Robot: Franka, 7 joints.
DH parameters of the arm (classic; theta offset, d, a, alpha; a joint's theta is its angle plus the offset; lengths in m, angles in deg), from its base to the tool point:
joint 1: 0 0.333 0 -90
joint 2: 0 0 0 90
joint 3: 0 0.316 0.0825 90
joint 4: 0 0 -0.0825 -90
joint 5: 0 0.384 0 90
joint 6: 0 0 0.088 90
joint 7: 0 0.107 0 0
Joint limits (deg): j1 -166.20..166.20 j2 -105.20..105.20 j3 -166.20..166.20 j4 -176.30..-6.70 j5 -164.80..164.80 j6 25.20..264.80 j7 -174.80..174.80
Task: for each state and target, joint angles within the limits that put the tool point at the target. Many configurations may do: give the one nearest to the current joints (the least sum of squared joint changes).
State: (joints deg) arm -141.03 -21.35 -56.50 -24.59 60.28 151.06 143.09
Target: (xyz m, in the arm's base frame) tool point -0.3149 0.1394 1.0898
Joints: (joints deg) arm -134.92 -14.12 -46.03 -52.11 60.63 142.46 143.09
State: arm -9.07 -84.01 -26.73 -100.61 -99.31 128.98 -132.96
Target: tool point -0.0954 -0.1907 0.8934
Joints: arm -9.19 -81.65 -18.26 -118.34 -98.45 131.14 -132.96
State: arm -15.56 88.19 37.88 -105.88 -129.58 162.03 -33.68
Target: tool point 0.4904 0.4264 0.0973
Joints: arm -10.63 77.83 54.53 -92.68 -127.56 161.24 -33.68
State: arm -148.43 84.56 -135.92 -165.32 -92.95 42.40 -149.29
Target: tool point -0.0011 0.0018 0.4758
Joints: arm -148.28 94.62 -136.28 -176.30 -49.80 26.83 -149.29
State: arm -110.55 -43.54 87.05 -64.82 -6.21 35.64 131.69
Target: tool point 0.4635 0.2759 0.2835
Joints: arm -103.06 -68.28 114.69 -79.62 2.09 34.04 131.69
